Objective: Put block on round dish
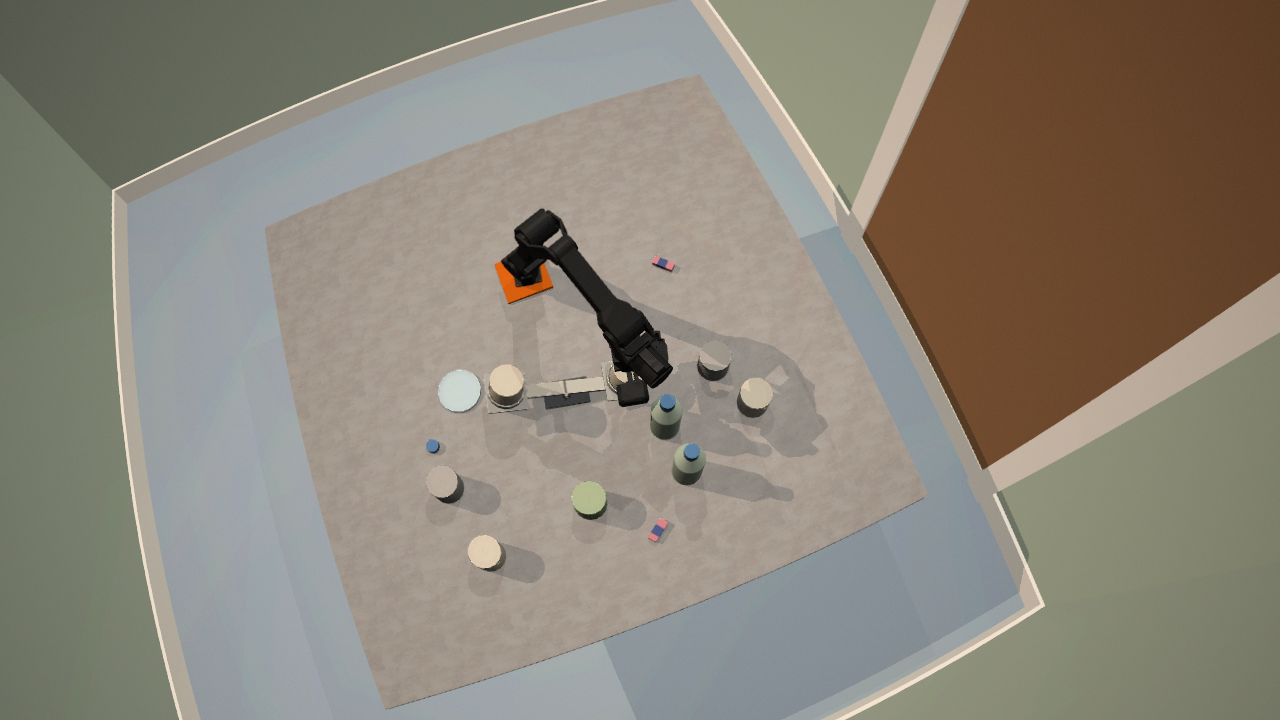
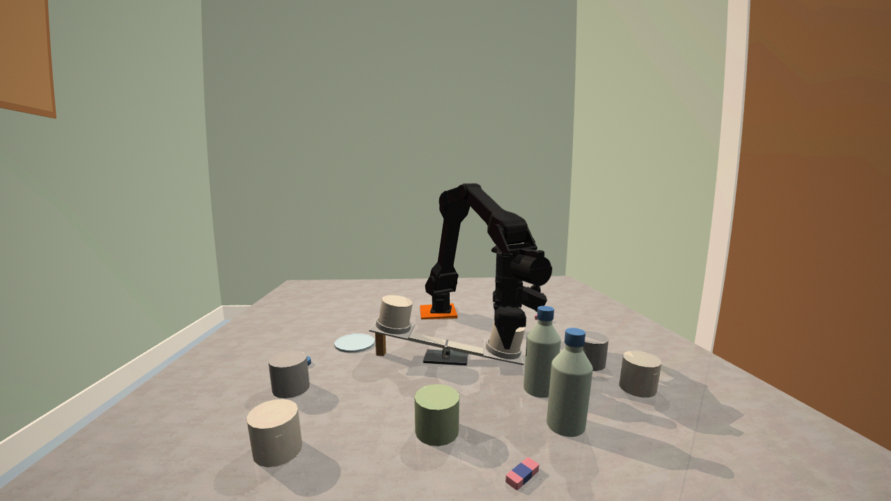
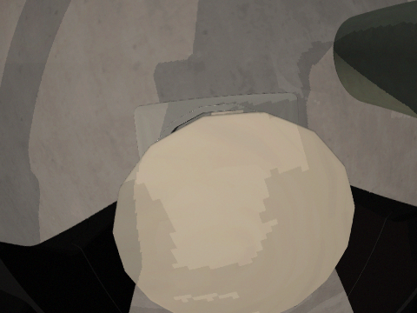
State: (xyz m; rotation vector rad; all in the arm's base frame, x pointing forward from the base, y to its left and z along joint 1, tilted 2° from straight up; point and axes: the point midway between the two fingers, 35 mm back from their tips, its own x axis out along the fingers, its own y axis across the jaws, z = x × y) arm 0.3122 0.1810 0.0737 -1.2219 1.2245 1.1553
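The grey block is 1 cm below my gripper tip. Round my gripper tip: green cylinder (23 cm ahead, 14 cm to the right, 1 cm below); pale round dish (38 cm to the right, 5 cm below, 5 cm behind); blue cap (45 cm to the right, 6 cm ahead, 4 cm below).
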